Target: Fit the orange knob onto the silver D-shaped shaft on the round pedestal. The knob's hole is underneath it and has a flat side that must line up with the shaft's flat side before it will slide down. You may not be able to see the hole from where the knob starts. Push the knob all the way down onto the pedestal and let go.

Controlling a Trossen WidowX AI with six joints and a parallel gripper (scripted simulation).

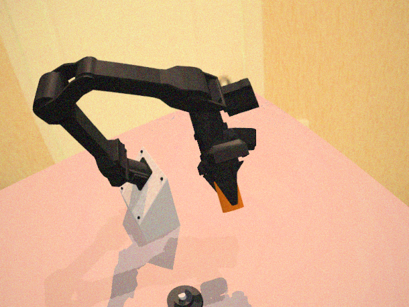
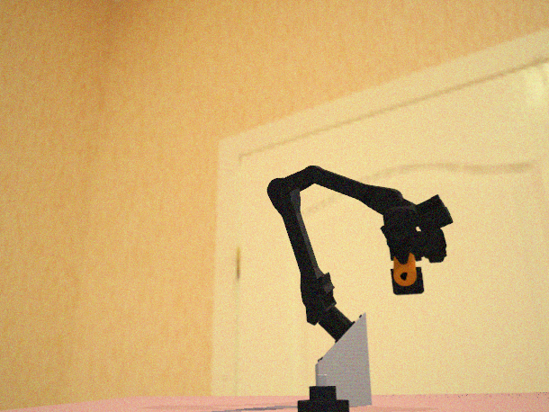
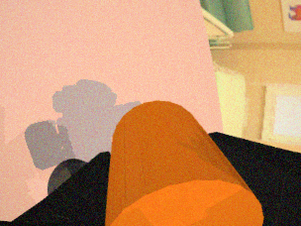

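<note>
Right now the orange knob is 3 cm behind my gripper tip, 2 cm above it and 1 cm to the left of it. From my gripper tip the other things lie so: round pedestal (20 cm below, 16 cm to the right, 4 cm ahead).
</note>
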